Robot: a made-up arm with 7 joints.
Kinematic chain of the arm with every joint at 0, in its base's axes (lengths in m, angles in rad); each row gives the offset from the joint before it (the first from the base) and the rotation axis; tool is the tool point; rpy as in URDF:
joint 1: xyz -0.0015 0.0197 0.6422 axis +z
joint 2: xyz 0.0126 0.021 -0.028 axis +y
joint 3: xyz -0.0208 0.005 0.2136 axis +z
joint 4: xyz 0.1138 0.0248 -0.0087 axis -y
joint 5: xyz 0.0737 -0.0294 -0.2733 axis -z
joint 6: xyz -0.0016 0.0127 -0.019 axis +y
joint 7: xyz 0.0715 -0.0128 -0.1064 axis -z
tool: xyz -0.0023 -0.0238 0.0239 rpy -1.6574 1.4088 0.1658
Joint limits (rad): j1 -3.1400..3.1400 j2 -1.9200..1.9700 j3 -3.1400..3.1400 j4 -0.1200..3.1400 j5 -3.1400..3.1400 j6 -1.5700..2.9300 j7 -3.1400..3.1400
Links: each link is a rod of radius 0.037 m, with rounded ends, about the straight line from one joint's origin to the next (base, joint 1, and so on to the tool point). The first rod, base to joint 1, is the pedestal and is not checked.
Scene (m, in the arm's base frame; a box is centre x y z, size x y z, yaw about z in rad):
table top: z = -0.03
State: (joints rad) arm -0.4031 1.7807 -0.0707 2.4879 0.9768 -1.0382 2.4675
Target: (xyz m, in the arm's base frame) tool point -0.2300 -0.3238 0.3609
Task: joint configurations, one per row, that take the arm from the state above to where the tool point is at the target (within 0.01 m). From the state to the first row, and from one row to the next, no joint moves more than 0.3 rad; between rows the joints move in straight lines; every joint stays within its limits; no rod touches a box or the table.
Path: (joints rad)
1: -0.6393 1.7850 -0.2416 2.2672 1.0861 -1.0916 2.4648
2: -0.8754 1.7893 -0.4126 2.0465 1.1954 -1.1450 2.4620
3: -1.1116 1.7936 -0.5835 1.8257 1.3046 -1.1984 2.4593
4: -1.3478 1.7980 -0.7544 1.6050 1.4139 -1.2519 2.4566

